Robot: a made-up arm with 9 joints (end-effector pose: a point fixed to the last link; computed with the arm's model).
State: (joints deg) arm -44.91 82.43 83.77 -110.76 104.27 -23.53 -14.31 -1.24 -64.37
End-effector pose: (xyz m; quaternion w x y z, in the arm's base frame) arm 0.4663 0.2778 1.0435 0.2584 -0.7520 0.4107 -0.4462
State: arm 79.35 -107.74 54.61 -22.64 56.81 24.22 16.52 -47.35 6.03
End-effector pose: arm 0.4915 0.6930 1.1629 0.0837 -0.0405 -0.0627 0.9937
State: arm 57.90 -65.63 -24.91 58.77 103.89 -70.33 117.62 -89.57 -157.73
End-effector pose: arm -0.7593 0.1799 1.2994 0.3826 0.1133 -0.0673 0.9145
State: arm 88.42 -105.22 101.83 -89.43 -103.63 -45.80 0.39 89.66 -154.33
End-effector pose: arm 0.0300 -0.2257 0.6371 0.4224 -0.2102 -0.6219 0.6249
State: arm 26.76 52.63 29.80 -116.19 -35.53 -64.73 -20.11 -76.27 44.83
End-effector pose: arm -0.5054 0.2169 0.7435 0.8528 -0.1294 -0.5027 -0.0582
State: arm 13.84 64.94 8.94 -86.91 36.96 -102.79 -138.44 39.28 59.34
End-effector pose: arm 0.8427 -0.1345 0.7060 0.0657 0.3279 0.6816 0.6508
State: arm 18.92 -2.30 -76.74 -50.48 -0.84 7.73 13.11 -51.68 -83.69
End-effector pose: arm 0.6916 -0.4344 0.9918 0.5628 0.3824 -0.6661 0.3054
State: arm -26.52 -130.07 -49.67 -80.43 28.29 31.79 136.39 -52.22 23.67
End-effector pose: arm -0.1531 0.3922 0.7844 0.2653 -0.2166 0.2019 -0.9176
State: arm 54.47 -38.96 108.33 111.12 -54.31 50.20 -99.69 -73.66 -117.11
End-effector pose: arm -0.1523 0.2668 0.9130 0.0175 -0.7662 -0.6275 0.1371
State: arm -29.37 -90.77 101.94 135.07 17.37 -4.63 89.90 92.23 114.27
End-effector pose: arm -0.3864 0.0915 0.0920 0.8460 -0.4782 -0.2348 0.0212
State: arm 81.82 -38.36 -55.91 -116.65 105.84 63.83 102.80 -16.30 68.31
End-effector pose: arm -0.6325 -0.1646 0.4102 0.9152 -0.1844 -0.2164 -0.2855
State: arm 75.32 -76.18 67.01 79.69 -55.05 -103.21 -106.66 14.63 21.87
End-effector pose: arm -0.3362 0.2240 0.5727 0.2665 0.9266 -0.2652 0.0059
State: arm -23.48 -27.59 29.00 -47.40 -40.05 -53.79 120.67 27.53 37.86
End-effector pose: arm 0.7040 -0.0128 0.8804 0.3806 -0.0969 -0.5484 0.7382
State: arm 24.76 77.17 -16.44 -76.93 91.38 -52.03 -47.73 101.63 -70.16
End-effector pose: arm 0.1851 -0.3419 0.6516 0.5895 0.5579 0.1700 0.5589
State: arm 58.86 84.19 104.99 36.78 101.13 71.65 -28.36 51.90 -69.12
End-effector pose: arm -0.1872 -0.4816 0.8953 0.4392 0.2246 0.1372 -0.8590
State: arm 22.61 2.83 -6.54 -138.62 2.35 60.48 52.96 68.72 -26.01
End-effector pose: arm -0.0768 -0.1039 1.3636 0.1323 0.3925 0.8955 0.1629
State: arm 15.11 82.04 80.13 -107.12 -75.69 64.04 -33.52 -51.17 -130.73
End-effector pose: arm -0.4934 0.1187 0.9994 0.2135 -0.4237 -0.3910 -0.7887
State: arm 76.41 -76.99 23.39 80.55 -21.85 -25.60 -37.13 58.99 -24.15
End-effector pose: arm -0.0574 -0.0513 0.7624 0.3583 0.7105 -0.5507 -0.2521
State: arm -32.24 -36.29 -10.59 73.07 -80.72 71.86 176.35 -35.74 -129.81
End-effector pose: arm 0.1927 0.0277 0.6173 0.1632 -0.8995 -0.3368 0.2257
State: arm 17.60 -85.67 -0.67 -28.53 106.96 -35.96 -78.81 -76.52 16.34
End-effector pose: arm 0.0893 0.2669 0.5473 0.0805 -0.3926 0.9019 0.1610
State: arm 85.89 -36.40 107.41 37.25 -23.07 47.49 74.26 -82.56 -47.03
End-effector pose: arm 0.4153 -0.4921 1.1007 0.6809 -0.1543 -0.7002 0.1495
